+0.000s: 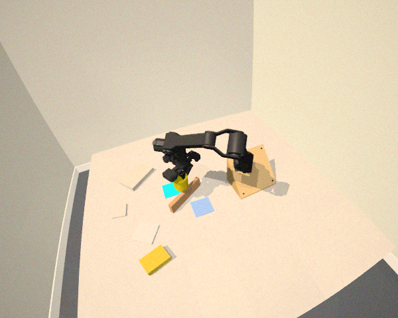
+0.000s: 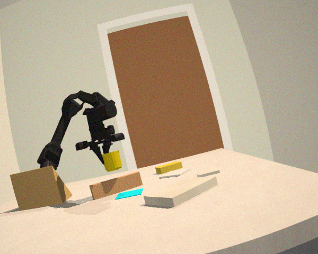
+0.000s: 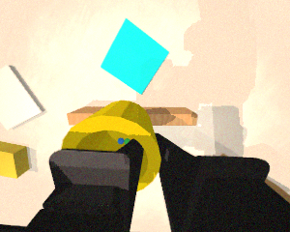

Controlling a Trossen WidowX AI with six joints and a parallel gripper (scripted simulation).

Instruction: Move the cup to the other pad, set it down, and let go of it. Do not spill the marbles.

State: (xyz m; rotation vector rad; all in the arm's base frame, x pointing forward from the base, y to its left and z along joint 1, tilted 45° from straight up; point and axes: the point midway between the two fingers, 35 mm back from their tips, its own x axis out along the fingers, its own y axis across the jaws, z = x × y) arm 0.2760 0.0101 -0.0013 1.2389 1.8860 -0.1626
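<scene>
The wooden bar lies 2 cm ahead of my gripper tip, 2 cm to the left of it and 10 cm below it. Round my gripper tip: light blue pad 5 cm behind, 9 cm to the left, 13 cm below; then yellow cup 2 cm ahead, 2 cm to the left.
</scene>
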